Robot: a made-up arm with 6 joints. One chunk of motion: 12 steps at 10 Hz.
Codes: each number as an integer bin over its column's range. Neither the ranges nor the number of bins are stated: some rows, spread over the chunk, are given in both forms.
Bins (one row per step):
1: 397 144 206 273 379 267
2: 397 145 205 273 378 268
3: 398 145 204 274 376 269
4: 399 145 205 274 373 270
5: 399 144 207 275 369 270
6: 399 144 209 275 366 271
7: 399 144 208 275 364 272
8: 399 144 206 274 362 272
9: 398 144 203 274 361 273
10: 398 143 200 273 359 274
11: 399 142 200 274 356 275
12: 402 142 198 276 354 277
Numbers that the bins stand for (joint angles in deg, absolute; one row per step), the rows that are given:
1: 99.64 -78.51 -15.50 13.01 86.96 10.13
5: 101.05 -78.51 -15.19 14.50 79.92 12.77
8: 101.05 -78.51 -15.50 13.76 74.99 14.53
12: 103.16 -79.92 -18.00 15.25 69.36 18.93
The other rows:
2: 99.64 -77.81 -15.81 13.01 86.26 11.01
3: 100.34 -77.81 -16.13 13.76 84.85 11.89
4: 101.05 -77.81 -15.81 13.76 82.74 12.77
6: 101.05 -78.51 -14.56 14.50 77.81 13.65
7: 101.05 -78.51 -14.87 14.50 76.40 14.53
9: 100.34 -78.51 -16.44 13.76 74.29 15.41
10: 100.34 -79.22 -17.38 13.01 72.88 16.29
11: 101.05 -79.92 -17.38 13.76 70.77 17.17

